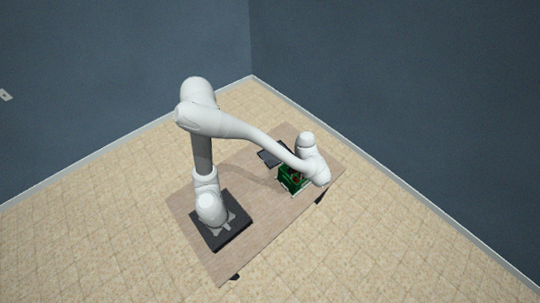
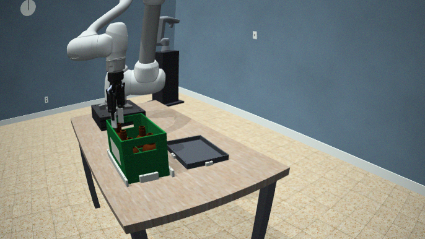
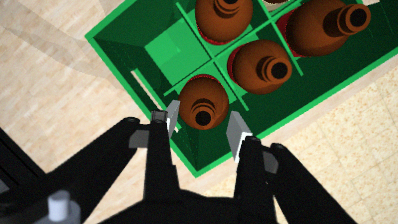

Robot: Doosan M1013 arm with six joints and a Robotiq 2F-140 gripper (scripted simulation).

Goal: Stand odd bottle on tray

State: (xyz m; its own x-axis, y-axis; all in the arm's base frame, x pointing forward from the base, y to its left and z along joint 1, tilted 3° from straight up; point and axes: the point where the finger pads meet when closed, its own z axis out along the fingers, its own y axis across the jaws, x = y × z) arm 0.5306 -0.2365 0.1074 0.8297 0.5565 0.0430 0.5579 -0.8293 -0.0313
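Now: hand 10 cm short of the green crate, 2 cm to the right of it and 10 cm above it. Also, from my hand: dark tray 16 cm ahead, 30 cm to the left, 17 cm below; brown bottle 19 cm ahead, 5 cm to the left, 10 cm below.
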